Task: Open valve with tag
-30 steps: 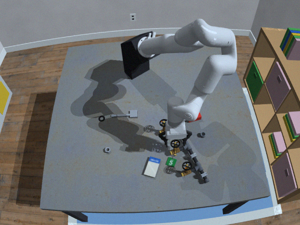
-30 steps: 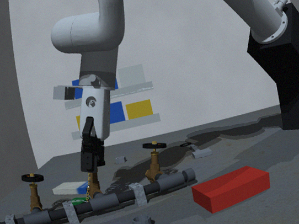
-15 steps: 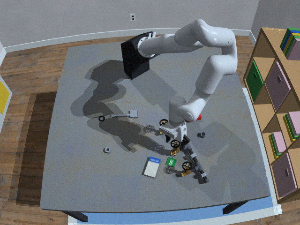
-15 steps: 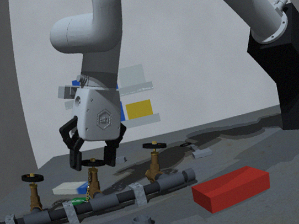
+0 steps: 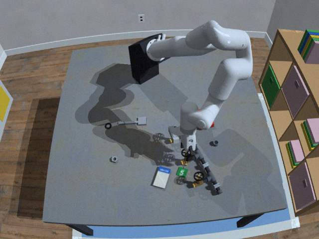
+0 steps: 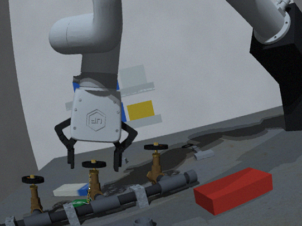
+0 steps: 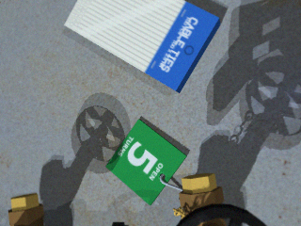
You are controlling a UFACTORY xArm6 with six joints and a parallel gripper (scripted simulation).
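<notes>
My hand is 90 mm above the green tag and 60 mm short of it. The rest, counted from my hand: notepad: 130 mm ahead, 90 mm to the right, 80 mm below; grey flat tool: 320 mm to the right, 160 mm behind, 80 mm below; red block: 270 mm behind, 70 mm below, 50 mm to the left.
</notes>
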